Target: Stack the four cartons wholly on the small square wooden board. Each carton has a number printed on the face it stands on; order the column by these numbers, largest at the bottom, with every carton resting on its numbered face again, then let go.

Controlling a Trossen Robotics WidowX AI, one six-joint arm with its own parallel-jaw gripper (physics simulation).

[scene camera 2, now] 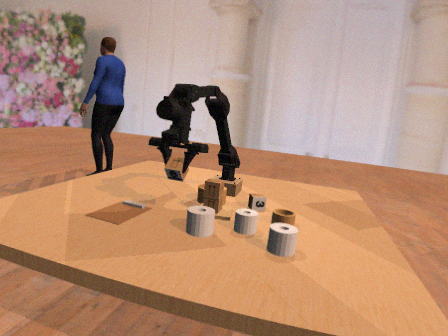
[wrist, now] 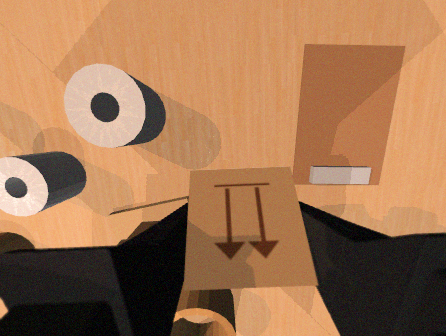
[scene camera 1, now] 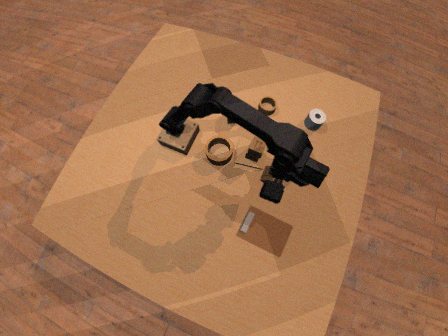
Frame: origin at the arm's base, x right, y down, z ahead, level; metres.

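Seen in the pictures: gripper, fingertip midpoint: (scene camera 2: 175,171) (wrist: 239,205) (scene camera 1: 275,178); arm's base at its link origin: (scene camera 2: 227,179) (scene camera 1: 175,129).
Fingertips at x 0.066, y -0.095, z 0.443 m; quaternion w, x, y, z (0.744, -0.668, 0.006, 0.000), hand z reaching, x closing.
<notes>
Offsets run from my fingertips to a thing's top centre. "*": to the spot under its first point.
My gripper (scene camera 1: 269,175) (scene camera 2: 176,164) (wrist: 239,205) is shut on a carton @[dx +0.000, dy -0.046, dz -0.011 m] (scene camera 1: 267,172) (scene camera 2: 176,170) (wrist: 250,230) and holds it tilted in the air, clear of the stack. Its white numbered face shows in scene camera 2, slanting downward; the digit is too blurred to be sure. The wrist view shows a face with two arrows. A lower carton @[dx -0.106, dy +0.085, dz -0.105 m] (scene camera 2: 213,204) and an upper carton @[dx -0.106, dy +0.032, dz -0.099 m] (scene camera 2: 214,188) (scene camera 1: 256,146) stand as a column on the board @[dx -0.112, dy +0.139, dz -0.115 m] (scene camera 1: 243,159) (scene camera 2: 223,218). Another carton @[dx -0.239, dy +0.098, dz -0.253 m] (scene camera 2: 257,202) rests on the table with its numbered face, a 3, sideways; the arm hides it in scene camera 1.
White rolls @[dx -0.124, dy +0.083, dz +0.076 m] (scene camera 2: 200,222) @[dx -0.245, dy +0.091, dz -0.004 m] (scene camera 2: 246,222) @[dx -0.366, dy +0.086, dz +0.092 m] (scene camera 2: 282,241) stand in front of the column. A small ring @[dx -0.352, dy +0.110, dz -0.130 m] (scene camera 1: 267,113) (scene camera 2: 283,220) and a large ring @[* dx -0.010, dy +0.107, dz -0.212 m] (scene camera 1: 220,162) stand near it. A brown mat @[dx +0.164, dy +0.139, dz +0.054 m] (scene camera 1: 270,235) (scene camera 2: 117,214) (wrist: 350,100) bears a grey block @[* dx +0.161, dy +0.140, dz -0.023 m] (scene camera 1: 247,222) (scene camera 2: 134,204) (wrist: 330,175).
</notes>
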